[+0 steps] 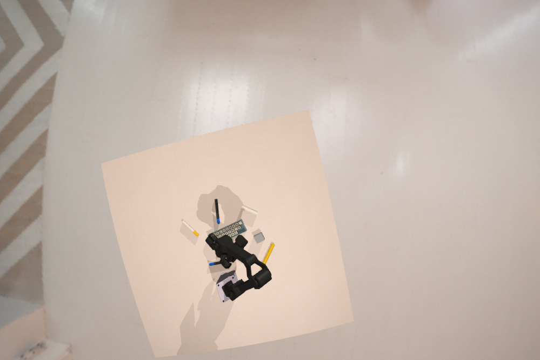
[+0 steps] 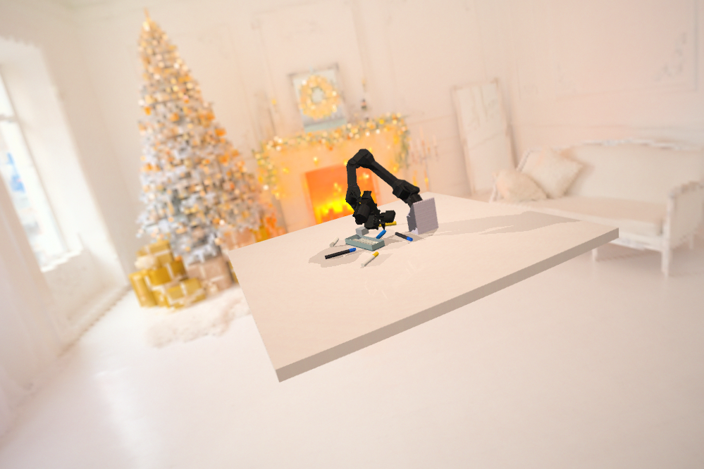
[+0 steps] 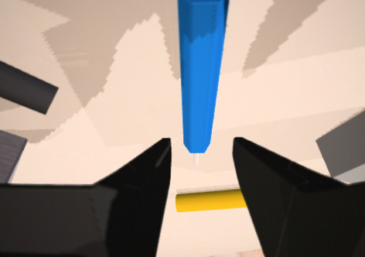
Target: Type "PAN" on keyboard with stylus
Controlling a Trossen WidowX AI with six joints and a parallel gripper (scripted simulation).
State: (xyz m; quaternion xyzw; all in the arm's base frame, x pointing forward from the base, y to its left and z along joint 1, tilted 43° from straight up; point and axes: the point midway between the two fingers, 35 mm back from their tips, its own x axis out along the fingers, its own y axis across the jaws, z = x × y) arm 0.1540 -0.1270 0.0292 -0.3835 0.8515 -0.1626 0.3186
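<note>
Right now my gripper tip is 2 cm above the blue stylus, 1 cm to the left of it and 1 cm past it. Round my gripper tip: grey cube 12 cm to the right, 4 cm ahead, 1 cm below; then yellow pencil 12 cm to the right, 8 cm behind, 2 cm below; then grey stylus tip 4 cm behind, 3 cm to the right, 2 cm below.
</note>
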